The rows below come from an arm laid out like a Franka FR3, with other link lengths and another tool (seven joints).
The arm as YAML. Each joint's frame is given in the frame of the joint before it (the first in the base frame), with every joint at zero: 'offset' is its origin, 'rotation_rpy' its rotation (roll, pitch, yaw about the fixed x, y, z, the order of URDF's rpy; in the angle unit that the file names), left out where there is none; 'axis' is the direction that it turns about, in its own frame. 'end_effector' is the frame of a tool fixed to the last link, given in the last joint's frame.
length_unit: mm
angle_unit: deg
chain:
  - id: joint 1
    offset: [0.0, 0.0, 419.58]
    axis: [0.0, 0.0, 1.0]
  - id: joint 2
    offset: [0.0, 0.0, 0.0]
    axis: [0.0, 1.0, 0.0]
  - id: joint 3
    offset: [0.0, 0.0, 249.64]
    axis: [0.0, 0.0, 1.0]
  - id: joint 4
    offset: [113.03, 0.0, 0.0]
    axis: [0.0, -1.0, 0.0]
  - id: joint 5
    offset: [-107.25, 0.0, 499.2]
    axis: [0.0, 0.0, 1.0]
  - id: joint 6
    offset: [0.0, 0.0, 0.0]
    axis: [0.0, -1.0, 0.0]
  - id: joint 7
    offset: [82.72, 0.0, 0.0]
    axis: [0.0, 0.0, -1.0]
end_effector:
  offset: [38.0, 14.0, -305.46]
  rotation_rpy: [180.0, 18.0, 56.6]
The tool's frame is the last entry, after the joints.
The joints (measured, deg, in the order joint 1, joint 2, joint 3, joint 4, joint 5, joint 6, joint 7), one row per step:
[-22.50 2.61 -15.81 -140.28 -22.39 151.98 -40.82]
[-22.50 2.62 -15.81 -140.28 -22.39 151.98 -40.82]
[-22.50 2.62 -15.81 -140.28 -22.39 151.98 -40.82]
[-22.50 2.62 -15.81 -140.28 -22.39 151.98 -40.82]
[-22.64 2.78 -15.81 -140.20 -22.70 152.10 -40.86]
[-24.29 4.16 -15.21 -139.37 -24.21 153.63 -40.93]
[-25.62 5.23 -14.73 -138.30 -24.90 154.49 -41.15]
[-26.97 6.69 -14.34 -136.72 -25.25 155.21 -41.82]
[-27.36 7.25 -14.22 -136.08 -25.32 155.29 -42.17]
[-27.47 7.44 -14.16 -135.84 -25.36 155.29 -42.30]
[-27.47 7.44 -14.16 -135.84 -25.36 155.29 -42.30]
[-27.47 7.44 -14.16 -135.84 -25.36 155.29 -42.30]
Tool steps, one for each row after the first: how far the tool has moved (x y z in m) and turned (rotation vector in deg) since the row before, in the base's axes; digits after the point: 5 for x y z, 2 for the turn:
[-0.00006 0.00003 -0.00011 0.00 0.01 0.00]
[0.00000 0.00000 0.00000 0.00 0.00 0.00]
[0.00000 0.00000 0.00000 0.00 0.00 0.00]
[-0.00094 -0.00174 -0.00079 -0.17 0.11 0.18]
[-0.00231 -0.01388 -0.00434 -1.13 -0.18 0.63]
[0.00008 -0.01290 -0.00028 -0.79 -0.31 0.16]
[0.00025 -0.01556 -0.00042 -0.77 -0.21 0.20]
[0.00008 -0.00501 -0.00036 -0.23 0.08 0.16]
[0.00039 -0.00144 0.00001 -0.09 0.04 0.11]
[0.00000 0.00000 0.00000 0.00 0.00 0.00]
[0.00000 0.00000 0.00000 0.00 0.00 0.00]

